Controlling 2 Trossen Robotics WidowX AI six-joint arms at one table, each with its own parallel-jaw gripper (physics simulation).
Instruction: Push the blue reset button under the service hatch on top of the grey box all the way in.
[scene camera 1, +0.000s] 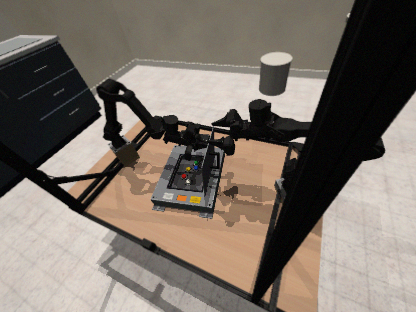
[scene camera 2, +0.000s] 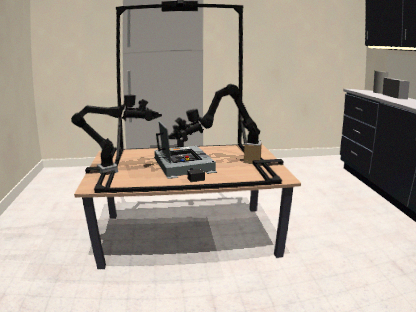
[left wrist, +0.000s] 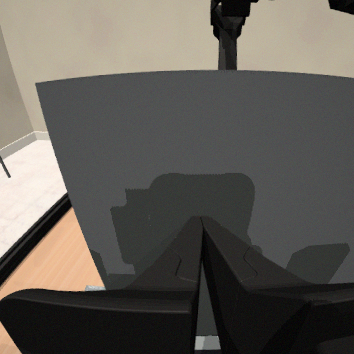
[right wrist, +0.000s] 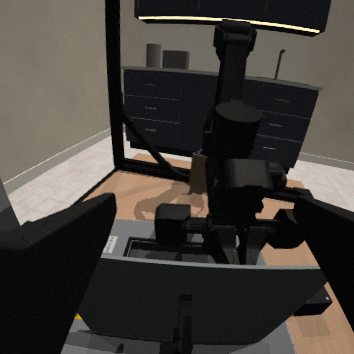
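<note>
The grey box (scene camera 1: 161, 191) (scene camera 2: 202, 166) stands mid-table with its service hatch (scene camera 1: 207, 172) (scene camera 2: 163, 141) (left wrist: 150, 125) (right wrist: 140, 295) standing steeply open. In the recess, the blue button (scene camera 1: 196, 168) shows among green, yellow, red and white ones; how deep it sits is too small to tell. My left gripper (scene camera 1: 205, 142) (scene camera 2: 171, 136) (left wrist: 199, 223) is shut and empty, above the recess, its tips close to the hatch's inner face. Contact cannot be told. My right gripper (scene camera 1: 214, 123) (scene camera 2: 160, 115) is open and empty, high on the hatch's outer side.
A small black block (scene camera 1: 229, 145) (scene camera 2: 196, 175) (right wrist: 312, 302) stands beside the box. A black frame (scene camera 2: 190, 188) runs along the wooden table (scene camera 2: 130, 172). A brown block (scene camera 1: 128, 156) (scene camera 2: 252, 152) stands at the left arm's base. A grey bin (scene camera 1: 273, 77) stands on the floor.
</note>
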